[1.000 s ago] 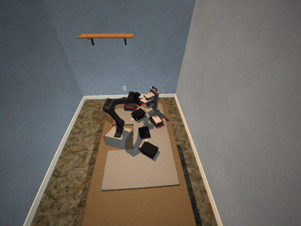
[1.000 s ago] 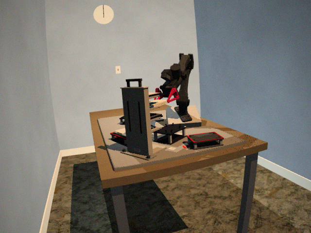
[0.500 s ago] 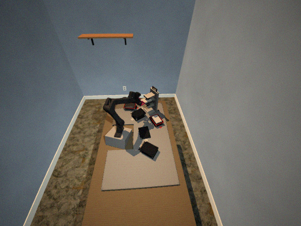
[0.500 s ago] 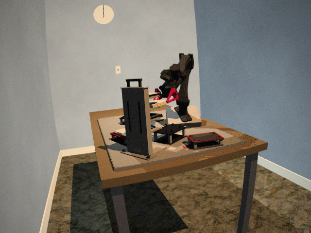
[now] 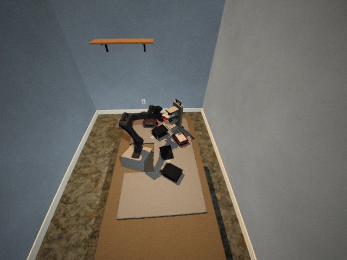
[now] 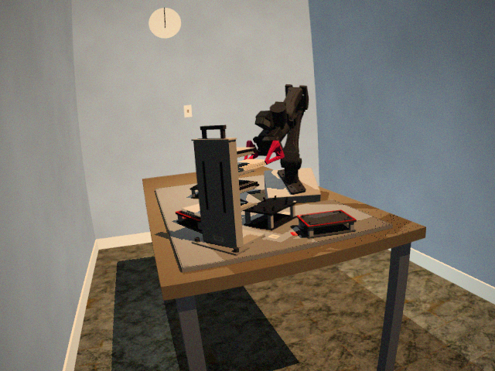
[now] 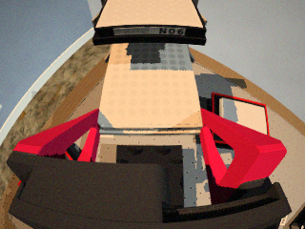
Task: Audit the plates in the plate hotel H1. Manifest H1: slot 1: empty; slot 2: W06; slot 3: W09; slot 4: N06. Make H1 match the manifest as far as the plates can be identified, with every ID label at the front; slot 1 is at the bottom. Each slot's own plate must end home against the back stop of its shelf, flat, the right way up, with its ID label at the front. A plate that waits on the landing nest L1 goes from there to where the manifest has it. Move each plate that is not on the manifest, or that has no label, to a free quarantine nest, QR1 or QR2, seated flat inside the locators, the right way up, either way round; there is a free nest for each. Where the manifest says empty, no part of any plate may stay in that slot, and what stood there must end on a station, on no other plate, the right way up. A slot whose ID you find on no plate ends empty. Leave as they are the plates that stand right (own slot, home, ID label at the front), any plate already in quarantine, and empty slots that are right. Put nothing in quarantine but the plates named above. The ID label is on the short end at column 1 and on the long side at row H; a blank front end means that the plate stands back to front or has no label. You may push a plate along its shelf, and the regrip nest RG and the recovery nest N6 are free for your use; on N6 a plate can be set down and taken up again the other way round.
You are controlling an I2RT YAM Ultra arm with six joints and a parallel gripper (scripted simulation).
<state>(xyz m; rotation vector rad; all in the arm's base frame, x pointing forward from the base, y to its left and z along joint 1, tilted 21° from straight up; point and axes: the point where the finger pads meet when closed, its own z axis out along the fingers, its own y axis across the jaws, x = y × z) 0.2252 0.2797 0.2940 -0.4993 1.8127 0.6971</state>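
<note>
Now: hand 40 mm to the right of the tan well plate, 40 mm short of it and 10 mm above it. The rest, counted from my hand: dark plate 90 mm ahead, 70 mm to the left, 60 mm below; grey back panel 150 mm ahead, 120 mm to the left, 70 mm below; H1 tag 230 mm below, 110 mm to the left, 20 mm behind.
</note>
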